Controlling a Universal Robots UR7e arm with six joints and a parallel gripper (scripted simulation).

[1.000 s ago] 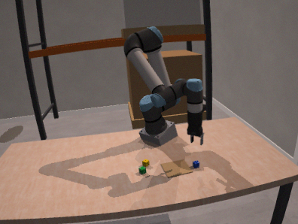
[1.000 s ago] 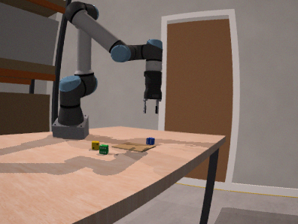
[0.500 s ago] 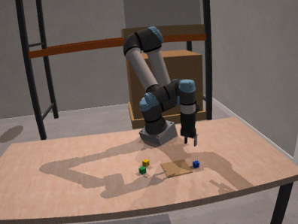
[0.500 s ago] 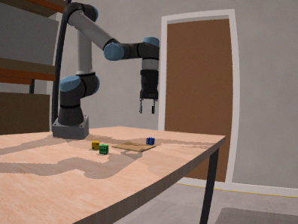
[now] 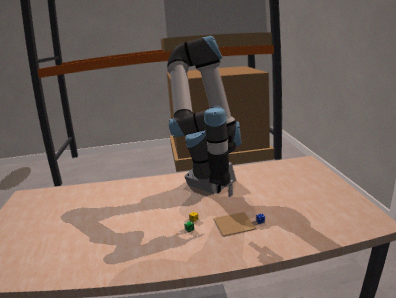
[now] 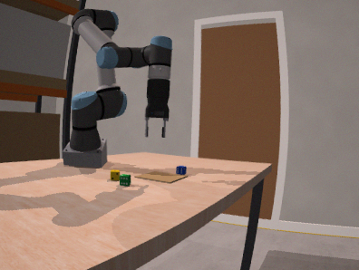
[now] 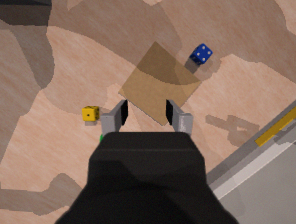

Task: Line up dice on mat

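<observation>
Now: the yellow die 80 mm behind my hand, 120 mm to the right of it and 140 mm below it. Round my hand: tan mat 10 mm ahead, 30 mm to the left, 160 mm below; green die 10 mm behind, 150 mm to the right, 140 mm below; blue die 40 mm ahead, 140 mm to the left, 140 mm below.
</observation>
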